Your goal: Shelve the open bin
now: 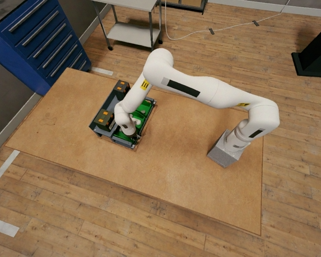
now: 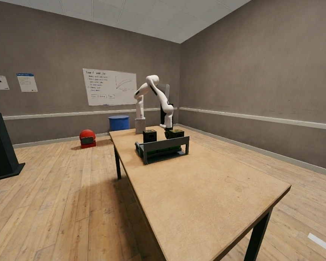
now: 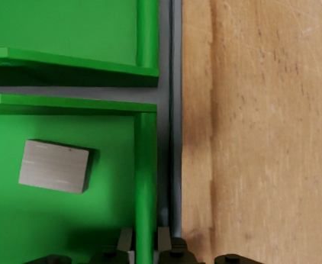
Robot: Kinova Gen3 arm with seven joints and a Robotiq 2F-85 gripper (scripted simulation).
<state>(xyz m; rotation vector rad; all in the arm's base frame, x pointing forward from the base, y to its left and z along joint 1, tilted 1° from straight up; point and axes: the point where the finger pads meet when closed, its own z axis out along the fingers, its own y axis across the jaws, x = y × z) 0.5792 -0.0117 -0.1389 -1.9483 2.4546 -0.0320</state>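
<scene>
Right now the grey part is 100 mm ahead of my hand, 60 mm to the right of it and 30 mm below it. From my hand the other things lie so: grey shelf: 150 mm to the right, 80 mm ahead, 20 mm above.
</scene>
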